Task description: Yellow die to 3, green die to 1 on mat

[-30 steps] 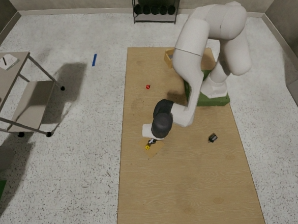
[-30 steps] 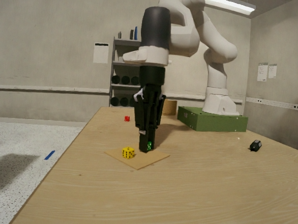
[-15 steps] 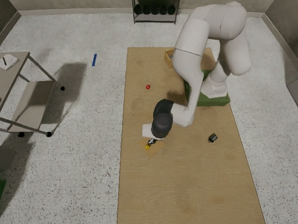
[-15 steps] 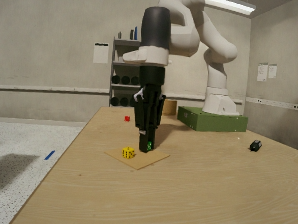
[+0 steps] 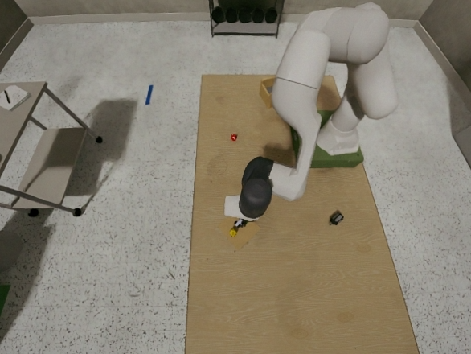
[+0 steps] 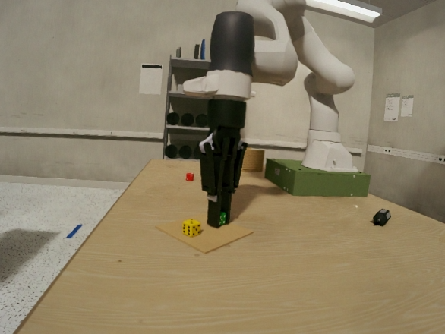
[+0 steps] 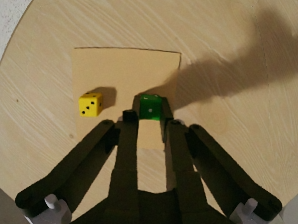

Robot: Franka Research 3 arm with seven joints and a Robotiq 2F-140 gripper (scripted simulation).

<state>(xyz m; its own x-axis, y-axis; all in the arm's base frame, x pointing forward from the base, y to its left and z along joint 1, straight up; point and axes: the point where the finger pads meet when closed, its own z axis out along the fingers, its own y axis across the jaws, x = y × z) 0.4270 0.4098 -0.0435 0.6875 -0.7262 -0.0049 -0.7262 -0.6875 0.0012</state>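
The green die is 2 cm below my hand. Also, from my hand: black object: 42 cm behind, 2 cm below, 1 cm to the right; then tan mat: 4 cm below, 3 cm to the left, 3 cm ahead; then yellow die: 6 cm ahead, 5 cm to the left, 2 cm below.
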